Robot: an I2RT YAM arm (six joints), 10 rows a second.
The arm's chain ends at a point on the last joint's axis. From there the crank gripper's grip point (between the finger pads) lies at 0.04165 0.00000 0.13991 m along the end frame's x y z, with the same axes.
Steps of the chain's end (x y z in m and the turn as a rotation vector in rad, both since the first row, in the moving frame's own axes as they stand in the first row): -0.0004 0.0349 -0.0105 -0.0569 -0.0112 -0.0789; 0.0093 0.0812 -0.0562 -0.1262 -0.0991 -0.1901; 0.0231 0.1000 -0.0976 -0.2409 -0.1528 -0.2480; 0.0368 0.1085 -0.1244 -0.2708 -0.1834 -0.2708; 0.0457 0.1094 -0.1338 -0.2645 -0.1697 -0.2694
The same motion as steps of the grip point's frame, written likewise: -0.0018 0.0396 -0.0102 -0.0569 -0.0112 -0.0789; -0.0037 0.0924 -0.0534 -0.1262 -0.0991 -0.1901; 0.0046 0.1262 -0.0958 -0.2409 -0.1528 -0.2480; 0.0148 0.1388 -0.1229 -0.2708 -0.1834 -0.2708; 0.0255 0.1385 -0.1323 -0.2645 -0.1697 -0.2694
